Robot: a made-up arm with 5 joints.
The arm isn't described. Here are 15 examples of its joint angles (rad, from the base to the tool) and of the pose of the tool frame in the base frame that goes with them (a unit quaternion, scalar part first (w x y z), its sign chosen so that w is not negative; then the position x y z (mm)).
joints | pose
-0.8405 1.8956 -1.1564 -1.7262 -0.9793 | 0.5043 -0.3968 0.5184 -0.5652 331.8 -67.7 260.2
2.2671 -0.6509 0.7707 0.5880 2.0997 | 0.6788 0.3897 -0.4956 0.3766 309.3 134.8 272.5
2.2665 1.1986 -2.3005 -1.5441 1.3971 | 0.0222 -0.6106 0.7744 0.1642 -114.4 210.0 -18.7
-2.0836 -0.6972 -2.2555 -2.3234 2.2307 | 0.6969 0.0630 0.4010 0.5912 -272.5 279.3 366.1
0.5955 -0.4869 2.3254 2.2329 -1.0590 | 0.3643 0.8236 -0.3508 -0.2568 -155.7 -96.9 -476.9
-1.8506 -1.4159 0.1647 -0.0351 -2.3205 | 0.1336 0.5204 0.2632 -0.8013 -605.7 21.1 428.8
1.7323 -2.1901 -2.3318 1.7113 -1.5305 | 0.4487 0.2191 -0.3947 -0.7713 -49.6 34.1 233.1
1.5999 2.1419 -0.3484 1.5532 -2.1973 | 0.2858 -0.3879 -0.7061 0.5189 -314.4 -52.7 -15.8
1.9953 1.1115 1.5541 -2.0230 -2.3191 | 0.1157 0.6963 -0.6976 -0.1228 234.5 118.9 -281.4
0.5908 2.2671 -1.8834 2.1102 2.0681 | 0.5528 0.0479 -0.7420 0.3761 -191.5 62.0 83.7
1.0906 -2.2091 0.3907 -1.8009 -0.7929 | 0.0961 0.8175 0.5329 -0.1959 135.0 -170.2 -604.8
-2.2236 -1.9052 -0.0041 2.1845 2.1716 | 0.5616 -0.6821 0.2313 -0.4073 -55.7 -86.7 418.7
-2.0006 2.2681 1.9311 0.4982 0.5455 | 0.5886 0.8025 -0.0331 -0.0921 38.6 -246.3 368.7
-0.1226 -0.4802 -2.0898 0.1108 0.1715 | 0.5170 -0.0803 -0.2188 -0.8236 -24.2 224.2 148.9
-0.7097 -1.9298 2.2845 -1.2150 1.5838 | 0.1287 0.4575 0.8772 -0.0682 -161.5 109.4 -133.6
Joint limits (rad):
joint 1: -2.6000..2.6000
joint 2: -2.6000..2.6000
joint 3: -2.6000..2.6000
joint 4: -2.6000..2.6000
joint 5: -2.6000..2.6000
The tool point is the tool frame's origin. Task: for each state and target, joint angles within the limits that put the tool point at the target. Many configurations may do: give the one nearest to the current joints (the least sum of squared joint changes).
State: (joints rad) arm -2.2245 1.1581 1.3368 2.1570 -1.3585
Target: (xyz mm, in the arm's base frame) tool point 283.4 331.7 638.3
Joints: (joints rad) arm -2.5674 0.6630 1.6199 2.3715 -1.3062
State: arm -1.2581 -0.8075 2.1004 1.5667 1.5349
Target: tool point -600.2 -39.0 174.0
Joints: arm -1.3294 -1.2604 2.1300 1.8754 0.9977
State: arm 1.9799 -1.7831 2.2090 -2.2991 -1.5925
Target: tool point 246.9 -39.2 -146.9
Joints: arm 2.4211 -1.4350 2.2066 -2.4414 -1.5129
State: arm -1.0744 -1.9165 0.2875 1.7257 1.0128
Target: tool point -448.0 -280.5 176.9
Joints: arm -1.7174 -1.8302 0.7356 1.9940 0.5617
